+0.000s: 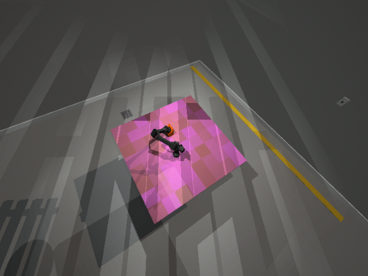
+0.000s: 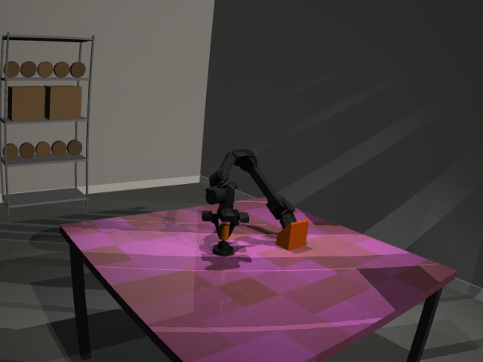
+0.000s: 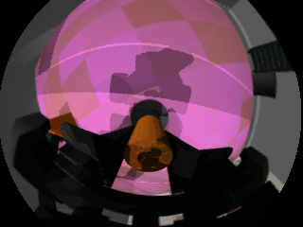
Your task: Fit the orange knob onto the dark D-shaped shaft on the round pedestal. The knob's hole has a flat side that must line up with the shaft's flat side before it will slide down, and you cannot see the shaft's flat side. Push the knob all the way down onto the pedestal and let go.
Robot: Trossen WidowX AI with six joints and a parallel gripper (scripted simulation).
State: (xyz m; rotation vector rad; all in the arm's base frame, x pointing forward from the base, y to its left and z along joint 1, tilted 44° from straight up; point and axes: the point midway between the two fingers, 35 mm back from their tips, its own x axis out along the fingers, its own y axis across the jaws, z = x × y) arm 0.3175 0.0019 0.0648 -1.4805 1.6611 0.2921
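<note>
The orange knob is 20 mm above my gripper tip. Round my gripper tip: dark round pedestal (40 mm below).
</note>
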